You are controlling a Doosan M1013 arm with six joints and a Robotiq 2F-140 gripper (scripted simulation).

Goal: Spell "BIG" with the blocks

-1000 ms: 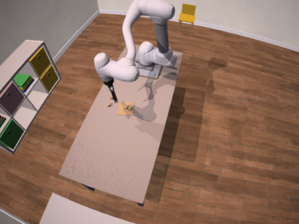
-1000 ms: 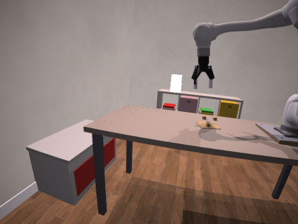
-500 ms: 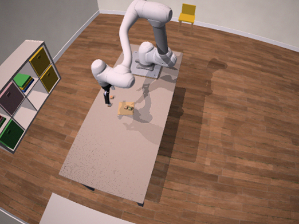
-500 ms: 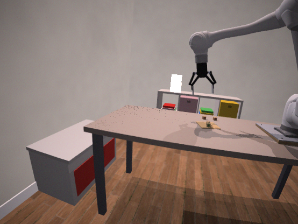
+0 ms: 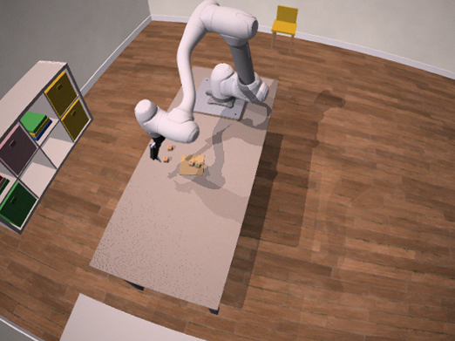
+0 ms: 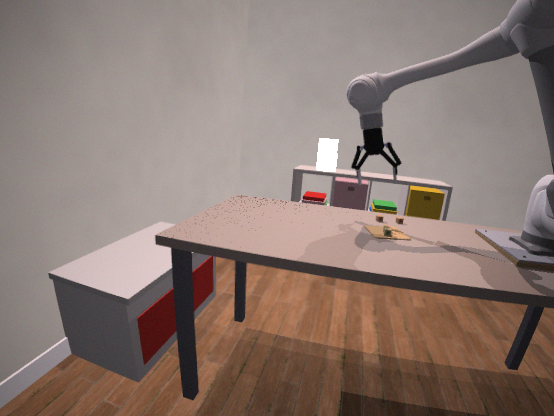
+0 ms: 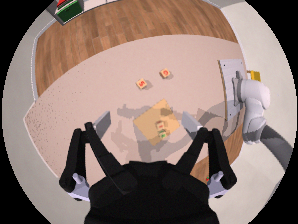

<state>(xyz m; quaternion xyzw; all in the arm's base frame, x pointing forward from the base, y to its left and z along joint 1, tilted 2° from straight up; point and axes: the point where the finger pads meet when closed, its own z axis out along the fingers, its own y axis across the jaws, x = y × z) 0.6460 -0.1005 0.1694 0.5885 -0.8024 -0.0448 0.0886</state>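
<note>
Right now my hand is 17 cm above the block, 6 cm to the left of it and 4 cm past it.
</note>
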